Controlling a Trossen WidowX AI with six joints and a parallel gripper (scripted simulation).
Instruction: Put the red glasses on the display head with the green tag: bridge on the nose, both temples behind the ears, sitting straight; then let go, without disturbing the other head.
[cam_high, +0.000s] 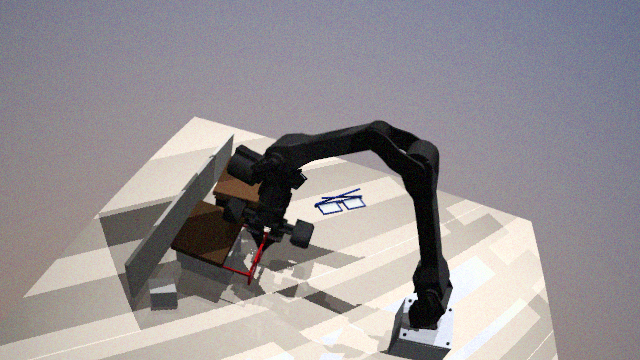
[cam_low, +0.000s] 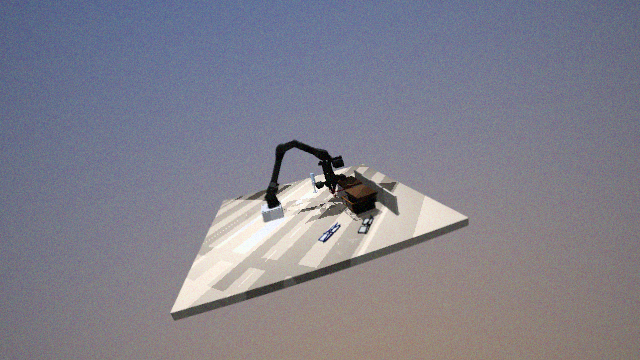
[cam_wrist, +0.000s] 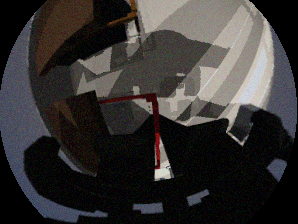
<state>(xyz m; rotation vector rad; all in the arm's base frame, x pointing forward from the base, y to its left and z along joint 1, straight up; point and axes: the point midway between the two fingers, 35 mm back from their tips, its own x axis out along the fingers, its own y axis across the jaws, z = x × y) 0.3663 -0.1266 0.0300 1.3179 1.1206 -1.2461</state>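
Now: gripper tip 50 mm short of the red glasses, 30 mm to the right of it and 10 mm below it. From my gripper tip the other things lie so: grey block: 190 mm ahead, 170 mm to the left, 40 mm below; then grey upright panel: 210 mm ahead, 100 mm to the right, 10 mm below.
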